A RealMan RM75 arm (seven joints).
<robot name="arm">
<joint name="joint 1" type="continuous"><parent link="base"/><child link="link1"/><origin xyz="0 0 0.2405" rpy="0 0 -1.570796"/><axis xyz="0 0 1"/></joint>
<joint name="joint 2" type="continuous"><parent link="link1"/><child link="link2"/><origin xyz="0 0 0" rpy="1.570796 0 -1.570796"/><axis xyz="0 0 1"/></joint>
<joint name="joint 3" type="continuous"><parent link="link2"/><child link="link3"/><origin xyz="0 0.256 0" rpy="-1.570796 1.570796 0"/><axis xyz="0 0 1"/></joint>
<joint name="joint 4" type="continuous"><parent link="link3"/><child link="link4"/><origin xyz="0 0 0" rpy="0 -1.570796 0"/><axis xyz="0 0 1"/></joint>
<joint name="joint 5" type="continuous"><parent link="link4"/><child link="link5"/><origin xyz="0.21 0 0" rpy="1.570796 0 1.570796"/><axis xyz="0 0 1"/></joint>
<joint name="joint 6" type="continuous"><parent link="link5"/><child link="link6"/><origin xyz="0 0 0" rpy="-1.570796 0 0"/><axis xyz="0 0 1"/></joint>
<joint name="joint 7" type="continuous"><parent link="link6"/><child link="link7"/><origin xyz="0 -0.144 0" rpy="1.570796 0 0"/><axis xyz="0 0 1"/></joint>
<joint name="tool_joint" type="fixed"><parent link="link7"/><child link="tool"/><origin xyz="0 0 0" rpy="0 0 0"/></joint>
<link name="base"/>
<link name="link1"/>
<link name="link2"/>
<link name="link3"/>
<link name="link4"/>
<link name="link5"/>
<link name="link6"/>
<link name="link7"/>
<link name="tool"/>
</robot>
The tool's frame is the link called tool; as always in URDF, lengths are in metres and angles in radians. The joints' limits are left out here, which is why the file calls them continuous.
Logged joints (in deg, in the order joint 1, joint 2, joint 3, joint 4, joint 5, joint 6, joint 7), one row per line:
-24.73, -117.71, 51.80, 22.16, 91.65, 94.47, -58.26
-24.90, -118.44, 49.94, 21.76, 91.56, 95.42, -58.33
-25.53, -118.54, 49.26, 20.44, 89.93, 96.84, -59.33
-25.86, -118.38, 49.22, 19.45, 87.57, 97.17, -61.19
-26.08, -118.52, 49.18, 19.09, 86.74, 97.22, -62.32
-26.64, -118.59, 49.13, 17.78, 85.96, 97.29, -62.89
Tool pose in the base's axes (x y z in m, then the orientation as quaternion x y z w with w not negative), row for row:
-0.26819, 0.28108, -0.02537, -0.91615, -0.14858, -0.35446, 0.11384
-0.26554, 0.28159, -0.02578, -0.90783, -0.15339, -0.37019, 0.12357
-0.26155, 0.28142, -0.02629, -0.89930, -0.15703, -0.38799, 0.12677
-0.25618, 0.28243, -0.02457, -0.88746, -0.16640, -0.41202, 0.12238
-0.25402, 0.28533, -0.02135, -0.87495, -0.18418, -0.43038, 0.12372
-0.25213, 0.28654, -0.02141, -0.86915, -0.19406, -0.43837, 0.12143
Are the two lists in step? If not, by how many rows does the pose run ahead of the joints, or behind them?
The pose runs 1 row behind the joints: the pose in row i belongs to the joints in row i - 1.
